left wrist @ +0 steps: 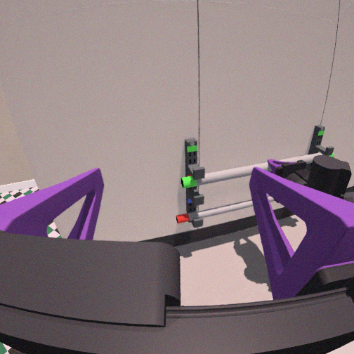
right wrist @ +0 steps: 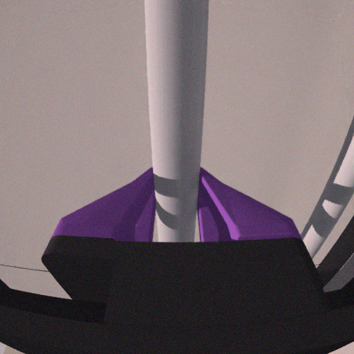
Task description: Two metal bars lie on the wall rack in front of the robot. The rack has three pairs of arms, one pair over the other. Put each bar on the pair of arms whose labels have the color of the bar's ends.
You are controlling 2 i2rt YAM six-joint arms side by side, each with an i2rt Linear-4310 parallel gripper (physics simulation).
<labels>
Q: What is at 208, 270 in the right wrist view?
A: My right gripper.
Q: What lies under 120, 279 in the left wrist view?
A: My left gripper.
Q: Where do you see a green-ended bar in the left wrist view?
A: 211, 177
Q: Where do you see a rack upright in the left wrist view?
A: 192, 169
</labels>
